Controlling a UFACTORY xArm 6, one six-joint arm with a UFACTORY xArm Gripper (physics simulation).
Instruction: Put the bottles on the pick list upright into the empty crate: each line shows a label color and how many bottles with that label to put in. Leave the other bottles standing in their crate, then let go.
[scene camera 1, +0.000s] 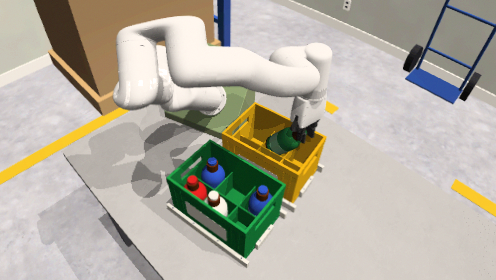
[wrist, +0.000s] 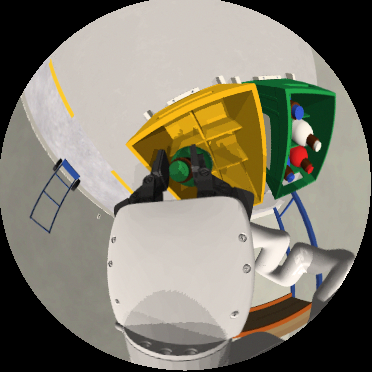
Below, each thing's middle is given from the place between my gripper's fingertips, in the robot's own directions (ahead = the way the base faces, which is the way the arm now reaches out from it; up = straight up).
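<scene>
Green bottle (wrist: 180, 167): 7 cm behind my hand, 1 cm to the right of it and 6 cm below it.
</scene>
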